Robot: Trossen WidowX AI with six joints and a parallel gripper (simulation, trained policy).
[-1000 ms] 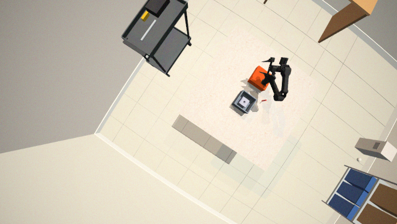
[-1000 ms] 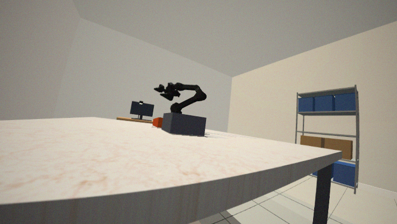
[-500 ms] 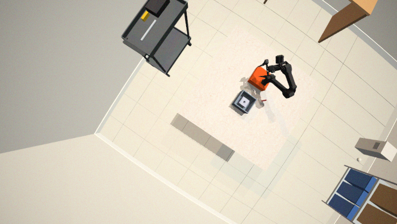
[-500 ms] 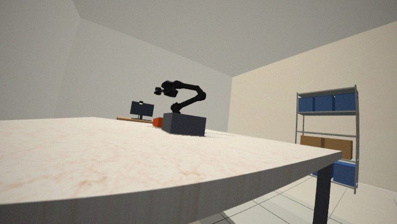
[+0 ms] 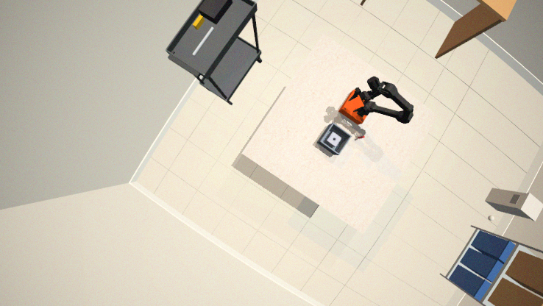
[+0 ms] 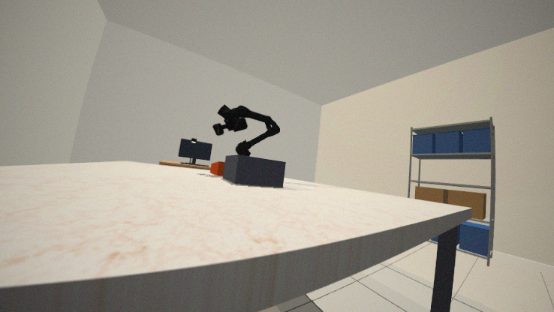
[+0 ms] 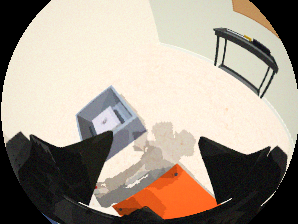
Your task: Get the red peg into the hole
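Now: gripper tip 80 mm short of the red peg, 270 mm to the right of it and 180 mm above it. The rest, counted from my gripper tip: dark box: 220 mm ahead, 70 mm to the left, 190 mm below; pale plate: 220 mm ahead, 70 mm to the left, 170 mm below.
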